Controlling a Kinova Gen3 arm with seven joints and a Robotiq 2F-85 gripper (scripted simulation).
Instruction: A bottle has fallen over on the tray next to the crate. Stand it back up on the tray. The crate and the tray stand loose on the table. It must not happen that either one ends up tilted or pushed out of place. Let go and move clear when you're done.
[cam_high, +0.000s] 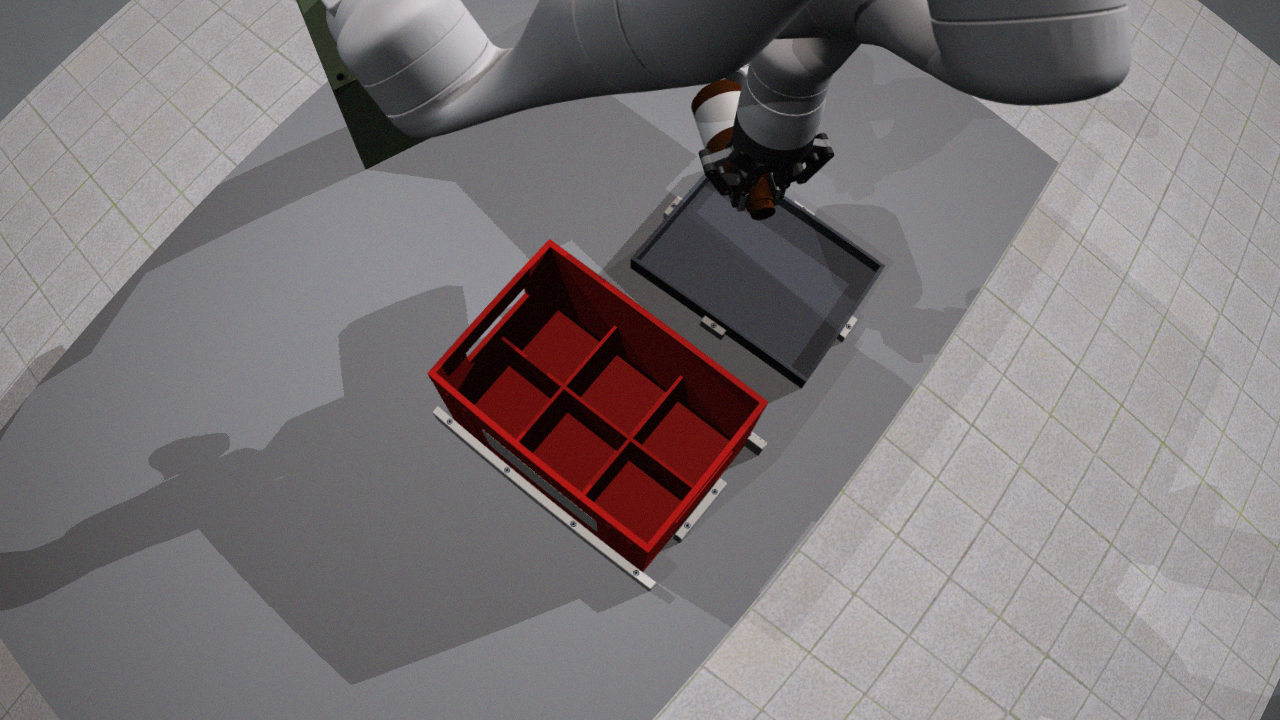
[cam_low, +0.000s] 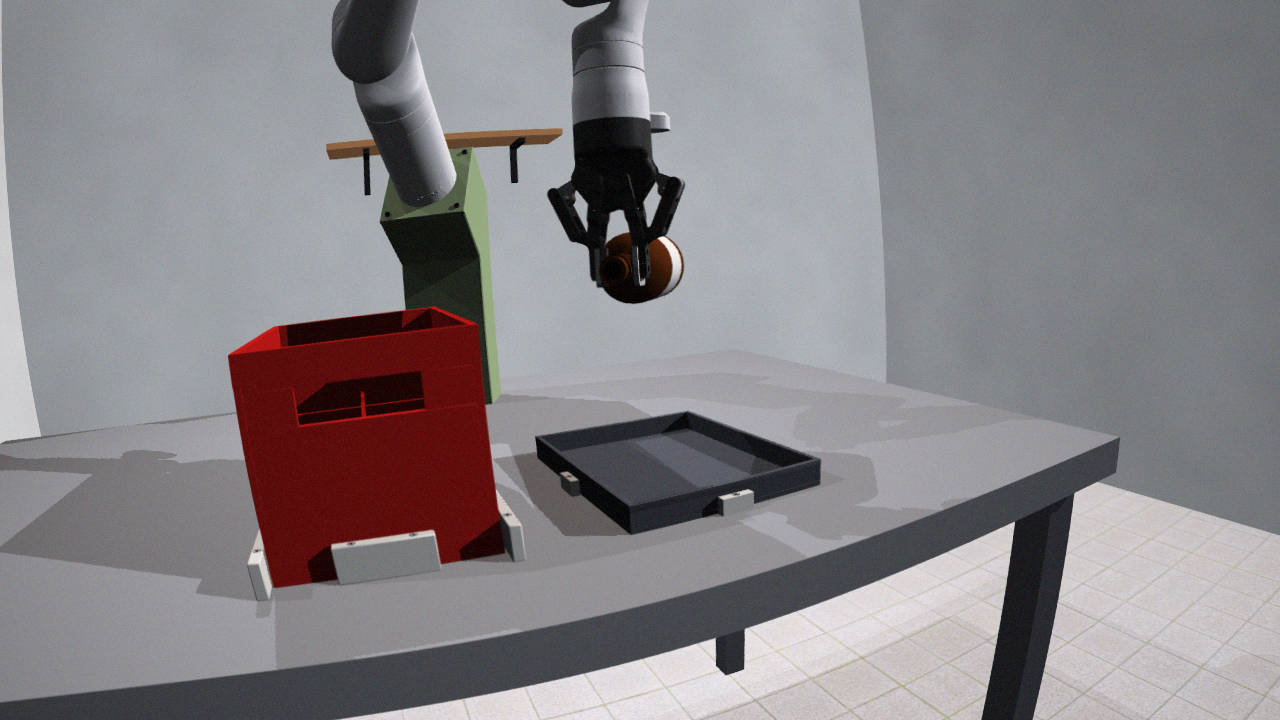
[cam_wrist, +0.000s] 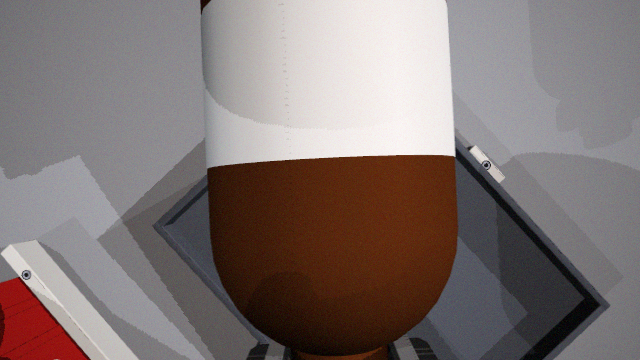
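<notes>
Right now my hand is 4 cm to the right of the bottle and 4 cm past it. The rest, counted from my hand: red crate: 26 cm to the right, 12 cm below, 2 cm behind; then tray: 19 cm below, 2 cm to the left, 2 cm ahead.
</notes>
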